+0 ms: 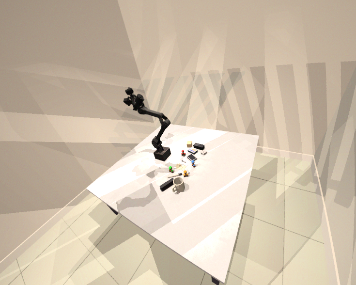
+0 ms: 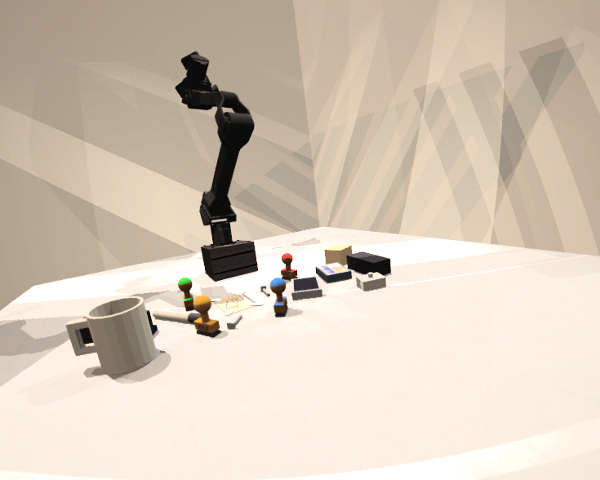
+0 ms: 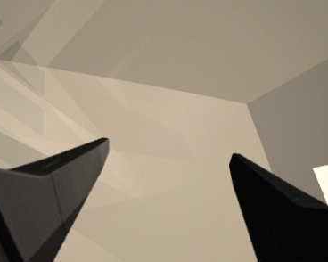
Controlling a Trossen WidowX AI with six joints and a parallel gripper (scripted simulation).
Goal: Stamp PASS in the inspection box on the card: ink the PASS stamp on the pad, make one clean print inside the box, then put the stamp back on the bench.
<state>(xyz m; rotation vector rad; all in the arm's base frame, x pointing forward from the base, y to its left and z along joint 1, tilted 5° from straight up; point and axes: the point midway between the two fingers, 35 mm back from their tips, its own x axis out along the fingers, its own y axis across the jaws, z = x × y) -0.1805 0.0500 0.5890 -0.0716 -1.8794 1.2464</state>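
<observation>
The green-knobbed stamp is 47 cm ahead of my gripper tip, 22 cm to the right of it and 65 cm below it. Also, from my gripper tip: tan block (44 cm ahead, 18 cm to the left, 65 cm below); stamp pad box (52 cm ahead, 11 cm to the left, 66 cm below); red-knobbed stamp (45 cm ahead, 2 cm to the left, 65 cm below).
</observation>
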